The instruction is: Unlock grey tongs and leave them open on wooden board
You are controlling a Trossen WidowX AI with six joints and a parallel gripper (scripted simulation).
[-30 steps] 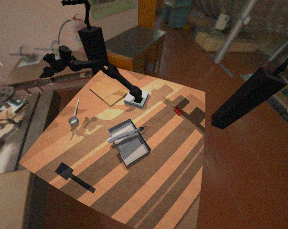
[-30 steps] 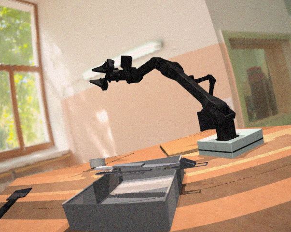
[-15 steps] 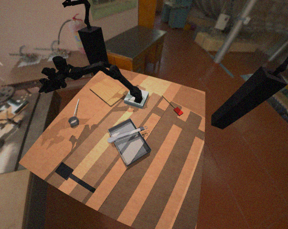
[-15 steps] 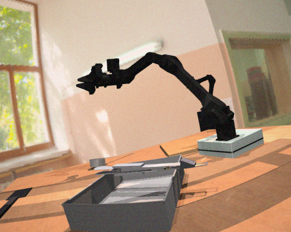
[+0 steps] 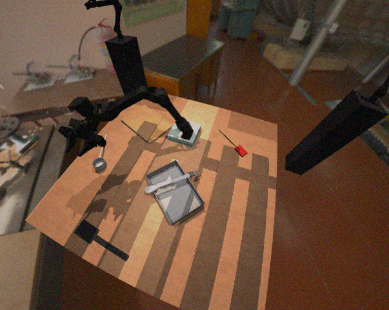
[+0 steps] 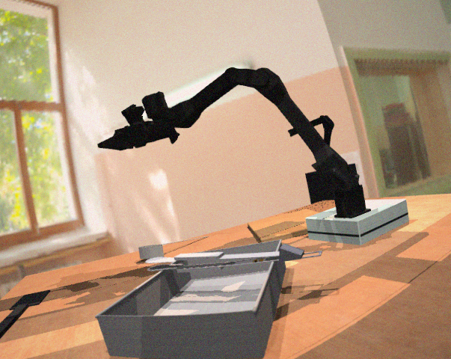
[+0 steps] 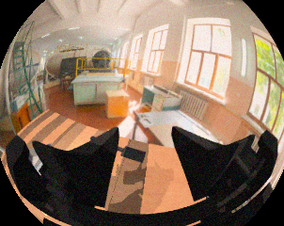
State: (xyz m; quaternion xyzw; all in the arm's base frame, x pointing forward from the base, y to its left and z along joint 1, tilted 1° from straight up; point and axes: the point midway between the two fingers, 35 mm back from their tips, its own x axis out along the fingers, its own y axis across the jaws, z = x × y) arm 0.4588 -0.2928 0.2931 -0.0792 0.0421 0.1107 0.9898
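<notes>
Now: gripper tip 120 mm past the grey roasting tin, 360 mm to the right of it and 310 mm above it. From my gripper tip the other things lie so: black spatula: 260 mm ahead, 120 mm to the left, 340 mm below; wooden board: 530 mm behind, 70 mm to the right, 340 mm below.
</notes>
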